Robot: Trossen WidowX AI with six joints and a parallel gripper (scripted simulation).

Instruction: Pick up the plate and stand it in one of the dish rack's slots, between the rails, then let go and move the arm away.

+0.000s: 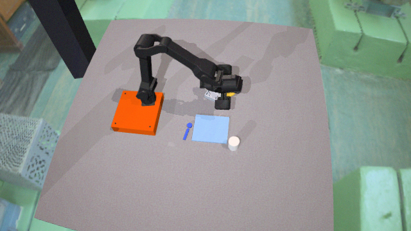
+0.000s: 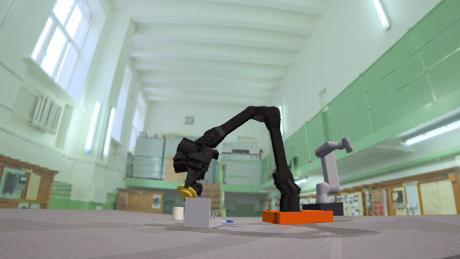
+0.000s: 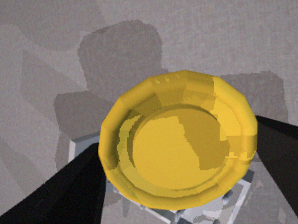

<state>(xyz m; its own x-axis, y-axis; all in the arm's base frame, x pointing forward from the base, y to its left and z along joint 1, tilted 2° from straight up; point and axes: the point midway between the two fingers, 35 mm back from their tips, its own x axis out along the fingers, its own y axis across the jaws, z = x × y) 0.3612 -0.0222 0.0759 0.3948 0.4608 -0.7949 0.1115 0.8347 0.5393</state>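
Now: gripper tip 50 mm past the grey dish rack, 60 mm to the right of it and 70 mm above it. From my gripper tip the other things lie so: white cup 230 mm to the right, 70 mm below; yellow plate right at my gripper tip; light blue mat 90 mm behind, 140 mm to the right, 90 mm below.
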